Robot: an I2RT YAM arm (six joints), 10 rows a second.
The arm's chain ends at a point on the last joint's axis. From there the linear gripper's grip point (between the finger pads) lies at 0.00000 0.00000 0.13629 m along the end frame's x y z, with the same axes.
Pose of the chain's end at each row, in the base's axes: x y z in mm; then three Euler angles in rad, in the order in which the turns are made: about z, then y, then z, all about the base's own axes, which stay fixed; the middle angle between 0 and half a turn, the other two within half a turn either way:
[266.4, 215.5, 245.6, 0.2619, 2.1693, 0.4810]
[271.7, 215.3, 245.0, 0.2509, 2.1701, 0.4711]
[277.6, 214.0, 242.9, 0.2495, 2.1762, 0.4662]
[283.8, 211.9, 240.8, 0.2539, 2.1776, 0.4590]
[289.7, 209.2, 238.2, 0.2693, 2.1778, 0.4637]
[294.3, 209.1, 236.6, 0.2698, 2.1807, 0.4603]
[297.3, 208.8, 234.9, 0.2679, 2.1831, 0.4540]
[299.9, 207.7, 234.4, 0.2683, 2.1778, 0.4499]
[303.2, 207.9, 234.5, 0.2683, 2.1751, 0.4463]
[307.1, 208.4, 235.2, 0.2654, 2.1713, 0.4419]
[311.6, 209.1, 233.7, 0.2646, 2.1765, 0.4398]
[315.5, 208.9, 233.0, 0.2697, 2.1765, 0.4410]
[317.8, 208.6, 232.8, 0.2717, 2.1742, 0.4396]
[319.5, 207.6, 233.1, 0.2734, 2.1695, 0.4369]
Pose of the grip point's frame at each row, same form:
[366.2, 267.6, 168.8, 0.2619, 2.1693, 0.4810]
[372.0, 266.4, 168.1, 0.2509, 2.1701, 0.4711]
[377.7, 264.4, 165.3, 0.2495, 2.1762, 0.4662]
[384.2, 261.5, 163.1, 0.2539, 2.1776, 0.4590]
[389.8, 259.3, 160.5, 0.2693, 2.1778, 0.4637]
[394.4, 258.7, 158.5, 0.2698, 2.1807, 0.4603]
[397.5, 257.7, 156.6, 0.2679, 2.1831, 0.4540]
[400.7, 256.4, 156.7, 0.2683, 2.1778, 0.4499]
[404.4, 256.3, 157.1, 0.2683, 2.1751, 0.4463]
[408.7, 256.5, 158.2, 0.2654, 2.1713, 0.4419]
[413.0, 256.8, 156.1, 0.2646, 2.1765, 0.4398]
[416.8, 256.7, 155.4, 0.2697, 2.1765, 0.4410]
[419.4, 256.4, 155.5, 0.2717, 2.1742, 0.4396]
[421.5, 255.2, 156.3, 0.2734, 2.1695, 0.4369]

